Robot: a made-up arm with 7 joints. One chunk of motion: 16 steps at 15 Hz.
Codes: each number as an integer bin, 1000 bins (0 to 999) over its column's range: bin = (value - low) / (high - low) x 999, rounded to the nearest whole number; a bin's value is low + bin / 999 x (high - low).
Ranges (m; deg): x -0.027..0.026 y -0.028..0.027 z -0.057..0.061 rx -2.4..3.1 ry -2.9..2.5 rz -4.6..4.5
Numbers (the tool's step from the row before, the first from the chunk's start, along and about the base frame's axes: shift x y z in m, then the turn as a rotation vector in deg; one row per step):
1: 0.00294 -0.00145 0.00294 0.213 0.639 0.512
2: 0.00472 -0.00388 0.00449 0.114 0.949 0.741
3: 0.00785 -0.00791 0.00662 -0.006 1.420 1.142
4: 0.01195 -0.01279 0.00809 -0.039 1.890 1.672
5: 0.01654 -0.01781 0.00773 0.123 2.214 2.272
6: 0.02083 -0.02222 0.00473 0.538 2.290 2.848
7: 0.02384 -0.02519 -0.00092 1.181 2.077 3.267
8: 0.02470 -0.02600 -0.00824 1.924 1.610 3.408
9: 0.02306 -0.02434 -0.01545 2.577 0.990 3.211
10: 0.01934 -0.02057 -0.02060 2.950 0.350 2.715
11: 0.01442 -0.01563 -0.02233 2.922 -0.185 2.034
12: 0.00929 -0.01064 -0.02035 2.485 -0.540 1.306
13: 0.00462 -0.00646 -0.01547 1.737 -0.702 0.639
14: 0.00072 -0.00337 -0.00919 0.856 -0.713 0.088
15: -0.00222 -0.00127 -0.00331 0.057 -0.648 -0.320
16: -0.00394 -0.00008 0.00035 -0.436 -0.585 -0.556
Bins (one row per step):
1: 564 482 507 475 655 561
2: 598 438 521 457 712 586
3: 657 365 539 435 799 630
4: 734 276 551 429 886 689
5: 821 185 548 458 946 754
6: 902 105 523 534 960 818
7: 958 51 475 650 921 864
8: 974 36 413 785 834 879
9: 944 66 352 904 720 857
10: 873 135 308 972 601 803
11: 781 225 294 967 502 728
12: 684 315 310 887 437 648
13: 596 391 352 751 407 575
14: 522 447 405 591 405 515
15: 467 486 455 446 417 470
16: 435 507 486 357 428 444

